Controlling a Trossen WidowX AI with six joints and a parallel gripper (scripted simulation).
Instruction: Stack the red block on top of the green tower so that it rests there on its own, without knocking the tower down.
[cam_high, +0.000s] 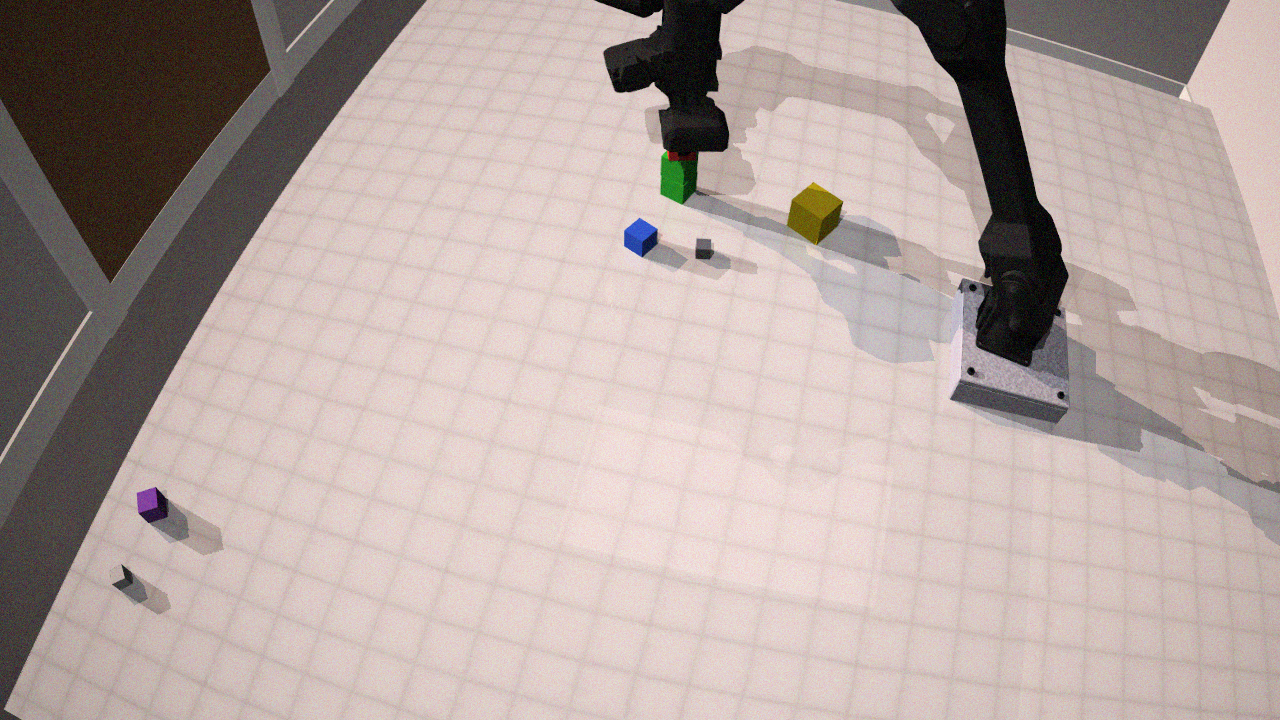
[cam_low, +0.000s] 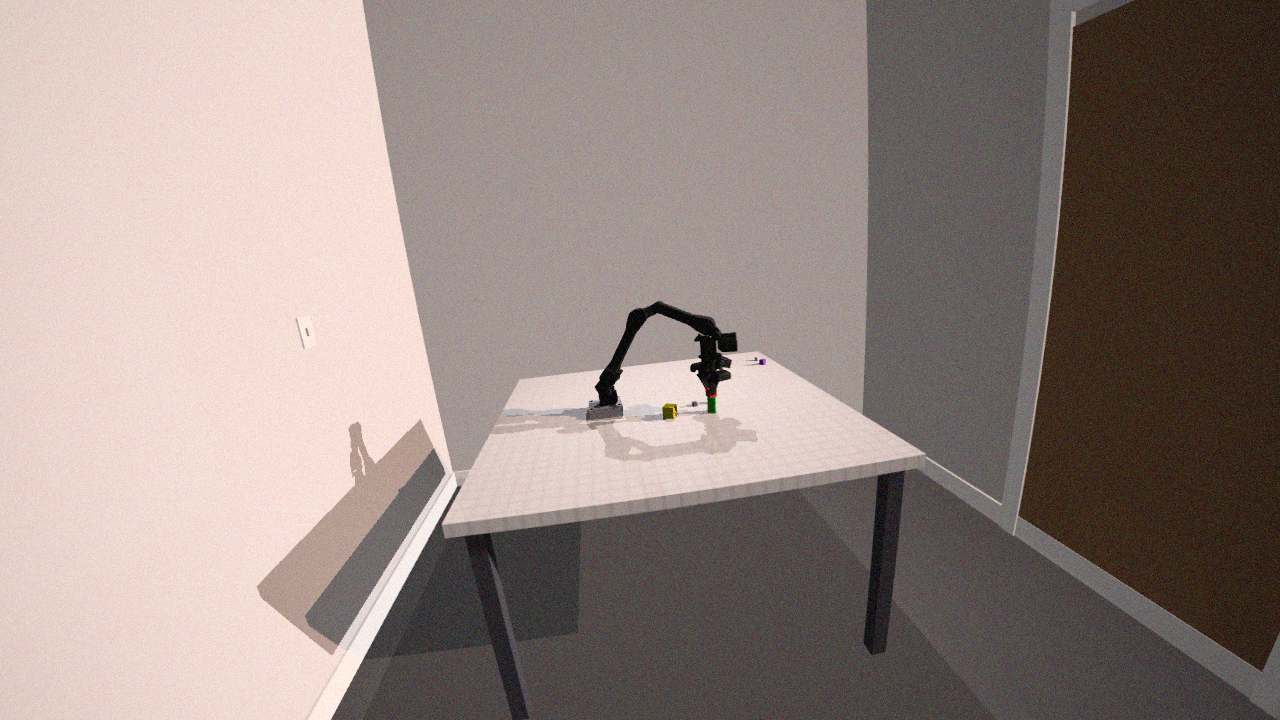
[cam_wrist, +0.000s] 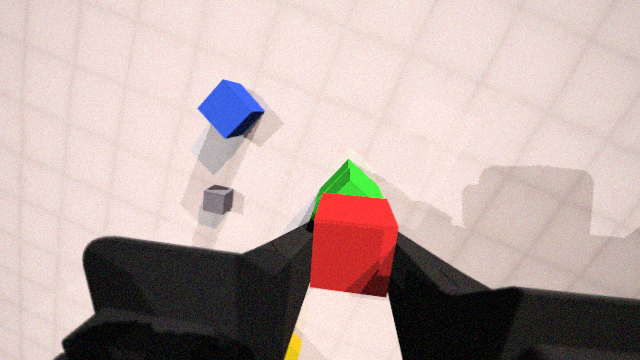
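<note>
Now: gripper tip 1 cm below the red block. The rest, counted from my gripper tip: blue block: 1 cm ahead, 9 cm to the left, 6 cm below; yellow block: 16 cm behind, 1 cm to the right, 5 cm below; small dark cube: 6 cm behind, 8 cm to the left, 6 cm below.
</note>
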